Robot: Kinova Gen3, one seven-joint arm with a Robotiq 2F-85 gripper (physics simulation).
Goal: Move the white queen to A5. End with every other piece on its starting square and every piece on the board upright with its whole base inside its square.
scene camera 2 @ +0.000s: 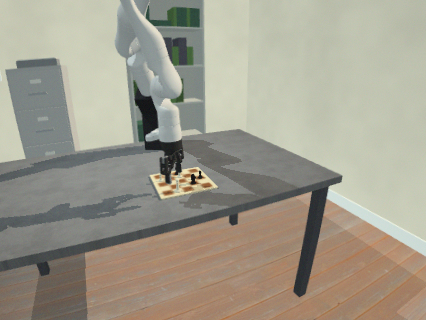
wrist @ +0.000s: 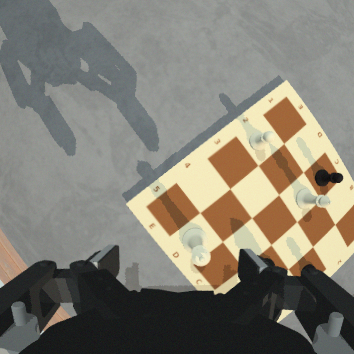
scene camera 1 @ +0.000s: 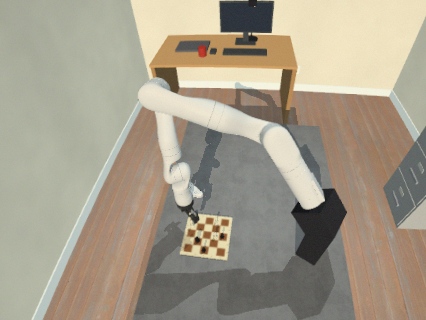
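Seen in the pictures: gripper, fingertip midpoint: [scene camera 2: 174, 177] [wrist: 178, 260] [scene camera 1: 189, 216]; arm's base, origin of the base link: [scene camera 2: 149, 89] [scene camera 1: 312, 200].
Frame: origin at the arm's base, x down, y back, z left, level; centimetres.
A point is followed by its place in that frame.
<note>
The white queen [scene camera 2: 177, 186] @[x 30.7, y -48.7, z -10.0 cm] [wrist: 193, 239] @[x 31.1, y -48.2, z -10.2 cm] stands upright on D5 of the chessboard [scene camera 1: 215, 257] @[x 32.7, y -37.7, z 6.8 cm] [scene camera 2: 192, 191] @[x 32.8, y -51.7, z -5.4 cm] [wrist: 256, 192] @[x 32.8, y -40.7, z -8.1 cm]. My gripper [scene camera 1: 194, 220] @[x 26.6, y -49.4, z -11.3 cm] [scene camera 2: 173, 176] @[x 26.6, y -49.4, z -11.3 cm] [wrist: 178, 260] @[x 26.6, y -49.4, z -11.3 cm] is open and empty, low over the board's E5 corner side. In the wrist view the queen's head lies between the fingertips, nearer the right finger. Square A5 [scene camera 1: 188, 248] @[x 32.8, y -50.1, z 1.9 cm] [scene camera 2: 206, 185] @[x 32.8, y -50.5, z 1.5 cm] is bare; it is hidden in the wrist view. The queen is hard to make out in scene camera 1.
A small white piece [wrist: 260, 140] @[x 31.3, y -37.0, z -11.6 cm] stands on E2, another white piece [wrist: 307, 199] @[x 31.3, y -37.8, z -3.8 cm] on C2, and a black piece [scene camera 1: 222, 235] @[x 29.9, y -34.1, z -2.6 cm] [wrist: 325, 177] @[x 31.5, y -34.5, z -3.5 cm] on C1. Black pieces stand on B4 [scene camera 1: 197, 240] @[x 31.0, y -45.7, z -1.1 cm] [scene camera 2: 193, 178] @[x 30.6, y -46.2, z -1.8 cm] and A3 [scene camera 1: 203, 249] @[x 30.7, y -42.9, z 3.5 cm] [scene camera 2: 200, 174] @[x 31.2, y -43.3, z 3.2 cm]; my right finger partly hides B4.
</note>
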